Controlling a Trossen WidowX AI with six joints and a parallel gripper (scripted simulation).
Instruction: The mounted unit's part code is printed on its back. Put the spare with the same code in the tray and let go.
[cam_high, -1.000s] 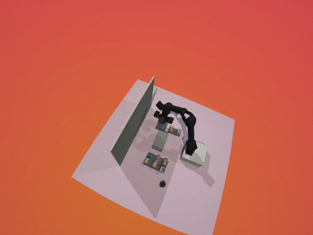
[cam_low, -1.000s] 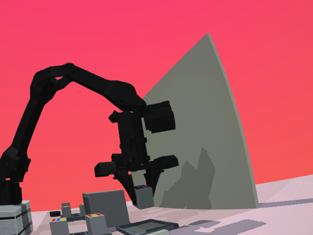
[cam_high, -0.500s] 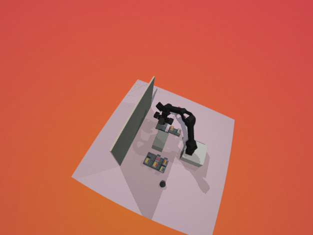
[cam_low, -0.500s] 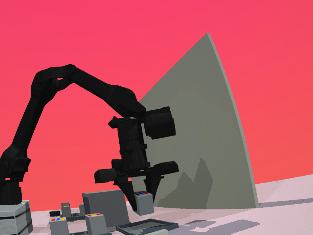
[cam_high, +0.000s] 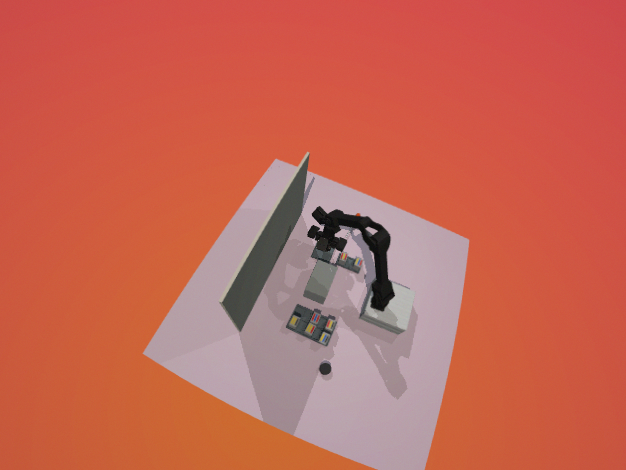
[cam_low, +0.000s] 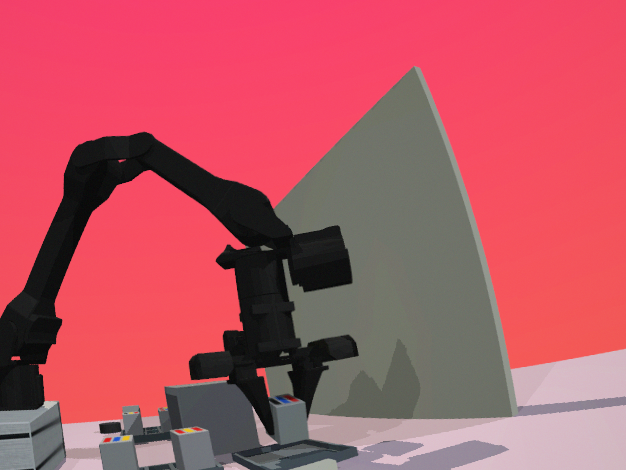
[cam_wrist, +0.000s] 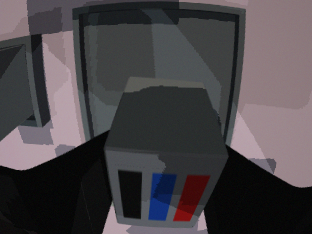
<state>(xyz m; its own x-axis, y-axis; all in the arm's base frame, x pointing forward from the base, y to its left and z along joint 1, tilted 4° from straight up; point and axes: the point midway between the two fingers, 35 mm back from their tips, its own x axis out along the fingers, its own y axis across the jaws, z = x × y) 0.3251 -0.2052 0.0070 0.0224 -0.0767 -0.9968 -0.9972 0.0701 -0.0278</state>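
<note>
My gripper tip is now 3 cm above the dark tray. The rest, counted from my gripper tip: tall grey-green panel 20 cm ahead, 19 cm to the left, 19 cm above; mounted unit 4 cm behind, 20 cm to the left, 2 cm above; black disc 20 cm behind, 55 cm to the left, 2 cm below.
</note>
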